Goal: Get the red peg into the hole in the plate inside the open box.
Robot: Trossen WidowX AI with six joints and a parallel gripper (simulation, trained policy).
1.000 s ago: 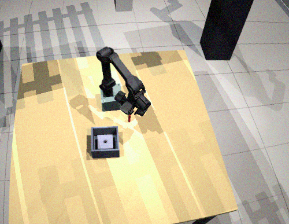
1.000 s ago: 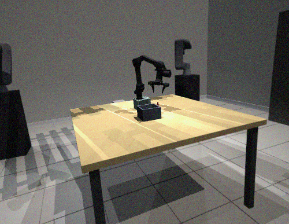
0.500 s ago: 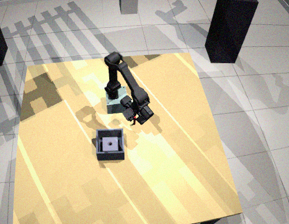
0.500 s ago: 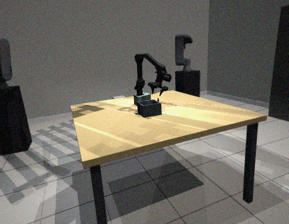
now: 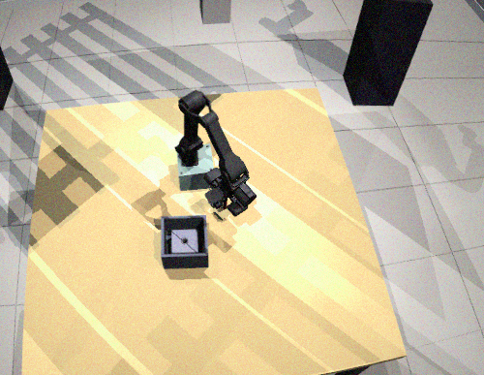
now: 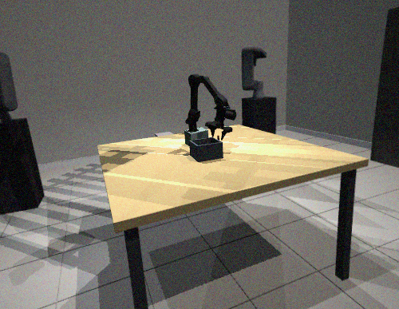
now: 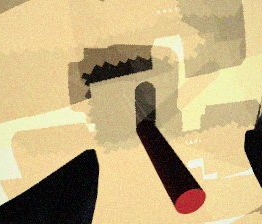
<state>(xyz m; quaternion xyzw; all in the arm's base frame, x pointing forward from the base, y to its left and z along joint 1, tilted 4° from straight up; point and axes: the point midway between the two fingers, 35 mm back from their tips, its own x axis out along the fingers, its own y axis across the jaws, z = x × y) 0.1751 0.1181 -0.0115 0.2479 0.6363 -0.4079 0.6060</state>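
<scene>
Right now my gripper tip is 20 mm above the red peg, 10 mm to the right of it and 10 mm past it. Also, from my gripper tip: dark box: 160 mm ahead, 140 mm to the right, 40 mm below; then plate: 160 mm ahead, 140 mm to the right, 20 mm below.
</scene>
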